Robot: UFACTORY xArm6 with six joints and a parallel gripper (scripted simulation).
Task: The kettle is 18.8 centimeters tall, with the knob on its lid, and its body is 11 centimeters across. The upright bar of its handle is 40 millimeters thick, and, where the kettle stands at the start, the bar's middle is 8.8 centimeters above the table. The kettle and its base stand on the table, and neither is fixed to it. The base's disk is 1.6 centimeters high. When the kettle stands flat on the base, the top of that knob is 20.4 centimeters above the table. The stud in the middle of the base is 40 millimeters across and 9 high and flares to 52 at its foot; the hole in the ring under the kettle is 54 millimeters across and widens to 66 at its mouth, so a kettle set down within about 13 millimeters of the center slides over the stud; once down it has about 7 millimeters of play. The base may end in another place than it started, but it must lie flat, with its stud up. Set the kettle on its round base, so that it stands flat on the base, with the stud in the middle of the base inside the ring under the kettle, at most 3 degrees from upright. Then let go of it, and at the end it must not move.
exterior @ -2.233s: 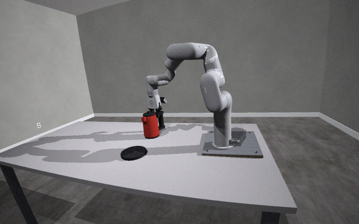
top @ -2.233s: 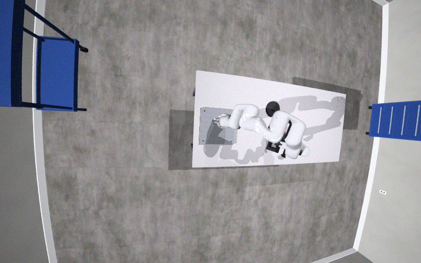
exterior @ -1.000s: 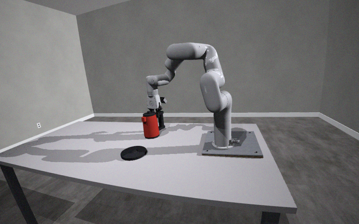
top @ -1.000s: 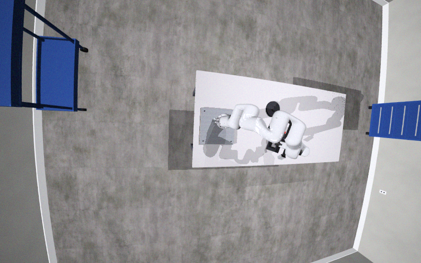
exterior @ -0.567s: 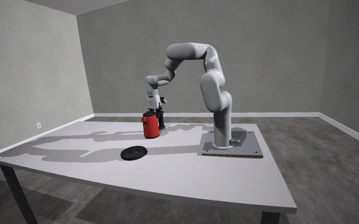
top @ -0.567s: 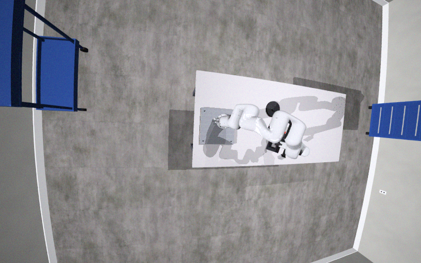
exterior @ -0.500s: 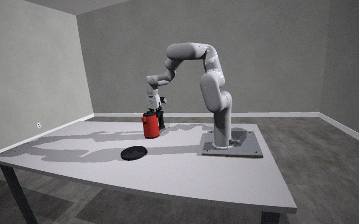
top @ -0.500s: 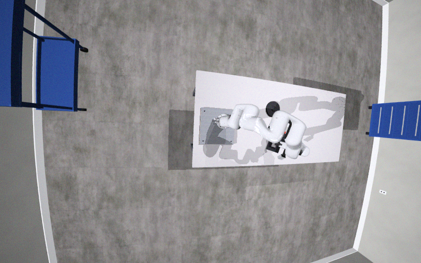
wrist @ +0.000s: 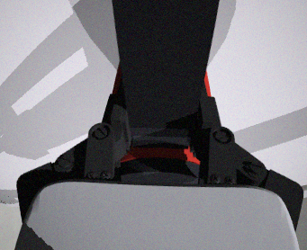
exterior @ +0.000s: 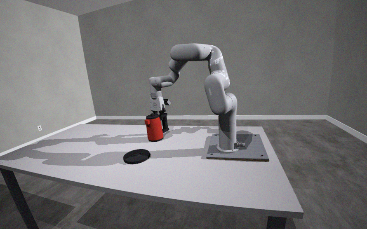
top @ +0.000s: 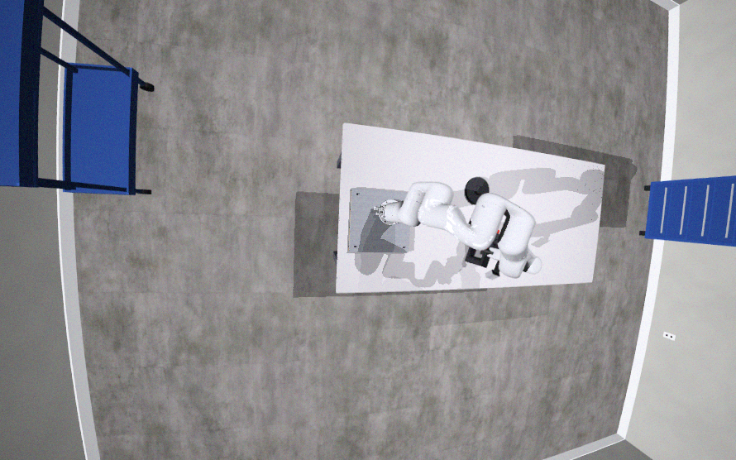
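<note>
Right now the red kettle is 5 cm below my hand, 3 cm to the left of it and 1 cm ahead of it. The rest, counted from my hand: black round base 33 cm to the left, 13 cm below, 1 cm ahead.
</note>
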